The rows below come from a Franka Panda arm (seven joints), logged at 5 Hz.
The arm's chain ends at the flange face. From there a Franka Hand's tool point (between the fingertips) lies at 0.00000 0.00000 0.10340 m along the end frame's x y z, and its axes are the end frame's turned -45 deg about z.
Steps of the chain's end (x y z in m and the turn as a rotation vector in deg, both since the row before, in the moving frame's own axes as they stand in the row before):
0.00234 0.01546 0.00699 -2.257 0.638 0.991
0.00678 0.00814 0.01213 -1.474 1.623 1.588
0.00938 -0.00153 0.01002 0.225 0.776 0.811
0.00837 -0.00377 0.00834 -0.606 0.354 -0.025
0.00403 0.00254 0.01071 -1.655 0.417 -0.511
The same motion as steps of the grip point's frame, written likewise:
-0.01137 0.01626 0.00690 -2.047 -1.145 0.991
-0.00083 0.01450 0.01205 -2.190 0.105 1.588
0.00899 0.00626 0.01001 -0.390 0.708 0.811
0.00826 0.00448 0.00833 -0.679 -0.178 -0.025
-0.00051 0.00730 0.01066 -1.465 -0.875 -0.511

